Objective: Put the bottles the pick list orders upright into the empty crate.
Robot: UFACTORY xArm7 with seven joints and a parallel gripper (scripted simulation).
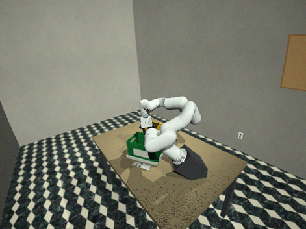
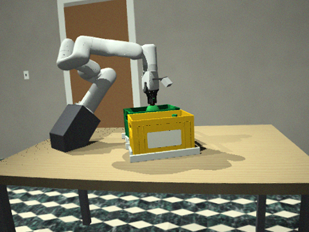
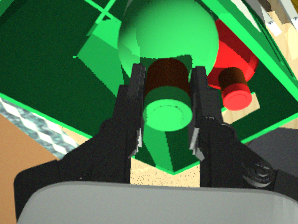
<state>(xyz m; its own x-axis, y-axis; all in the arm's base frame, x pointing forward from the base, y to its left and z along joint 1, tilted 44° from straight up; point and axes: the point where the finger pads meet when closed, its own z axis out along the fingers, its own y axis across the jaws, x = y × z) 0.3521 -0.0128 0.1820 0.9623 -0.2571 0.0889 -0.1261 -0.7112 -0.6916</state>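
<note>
The green-capped bottle lies 7 cm below my hand. From my hand the other things lie so: red bottle: 14 cm below, 6 cm to the right, 6 cm behind; then green crate: 14 cm below, 3 cm to the left, 3 cm behind; then yellow crate: 16 cm to the right, 14 cm below, 11 cm ahead.
</note>
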